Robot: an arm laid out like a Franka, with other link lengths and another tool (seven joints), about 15 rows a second.
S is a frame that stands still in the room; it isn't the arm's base.
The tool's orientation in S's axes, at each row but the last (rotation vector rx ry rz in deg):
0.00, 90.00, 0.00
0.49, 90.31, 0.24
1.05, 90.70, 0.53
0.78, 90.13, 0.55
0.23, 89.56, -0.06
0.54, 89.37, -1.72
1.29, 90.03, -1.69
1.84, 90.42, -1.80
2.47, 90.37, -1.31
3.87, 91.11, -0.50
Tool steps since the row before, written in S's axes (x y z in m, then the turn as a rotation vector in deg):
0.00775, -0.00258, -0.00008, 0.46, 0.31, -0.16
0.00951, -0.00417, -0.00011, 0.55, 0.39, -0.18
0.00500, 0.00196, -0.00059, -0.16, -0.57, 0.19
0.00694, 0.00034, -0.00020, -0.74, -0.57, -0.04
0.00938, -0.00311, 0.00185, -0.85, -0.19, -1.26
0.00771, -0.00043, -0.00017, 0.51, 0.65, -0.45
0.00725, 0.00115, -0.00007, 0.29, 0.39, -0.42
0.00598, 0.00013, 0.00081, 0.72, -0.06, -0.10
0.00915, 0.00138, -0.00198, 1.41, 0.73, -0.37
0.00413, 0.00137, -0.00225, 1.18, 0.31, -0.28
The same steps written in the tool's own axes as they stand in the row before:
0.00008, -0.00258, 0.00775, 0.16, 0.31, 0.46
0.00002, -0.00414, 0.00952, 0.18, 0.39, 0.55
0.00056, 0.00198, 0.00500, -0.20, -0.57, -0.16
0.00019, 0.00035, 0.00694, 0.03, -0.57, -0.74
-0.00178, -0.00308, 0.00940, 1.25, -0.20, -0.86
0.00026, -0.00023, 0.00772, 0.45, 0.67, 0.49
0.00006, 0.00139, 0.00721, 0.42, 0.40, 0.28
-0.00086, 0.00037, 0.00596, 0.09, -0.03, 0.72
0.00194, 0.00174, 0.00910, 0.37, 0.78, 1.38
0.00222, 0.00149, 0.00411, 0.27, 0.36, 1.17

